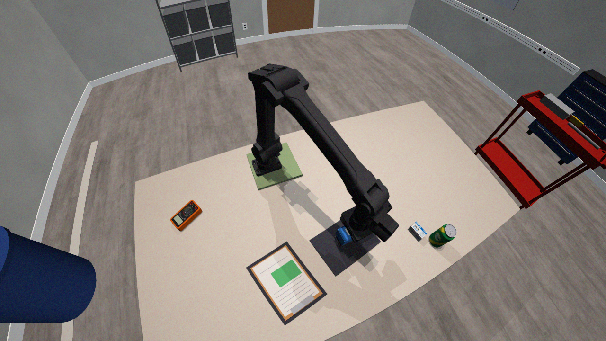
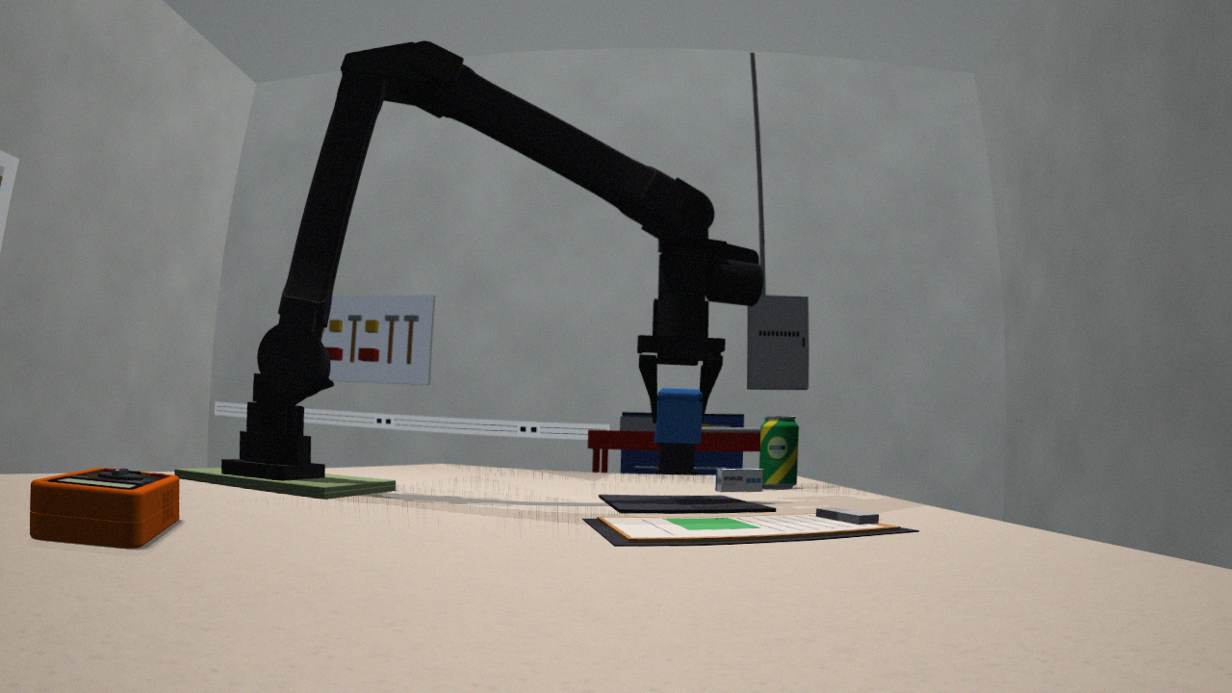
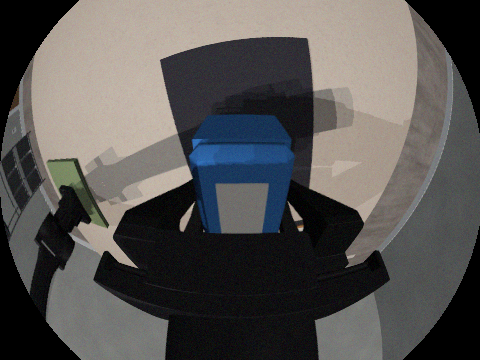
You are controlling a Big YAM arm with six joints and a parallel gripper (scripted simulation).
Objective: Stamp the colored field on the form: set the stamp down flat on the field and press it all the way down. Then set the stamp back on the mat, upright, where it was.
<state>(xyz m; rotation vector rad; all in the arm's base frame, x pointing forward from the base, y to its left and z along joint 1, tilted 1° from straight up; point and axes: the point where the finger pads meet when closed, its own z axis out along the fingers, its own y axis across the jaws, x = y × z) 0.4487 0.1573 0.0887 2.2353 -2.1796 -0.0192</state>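
Now: the blue stamp 2 cm below my hand. Also, from my hand: dark mat: 10 cm below; then clipboard: 26 cm to the right, 10 cm below, 6 cm ahead; then stamp base: 5 cm below.
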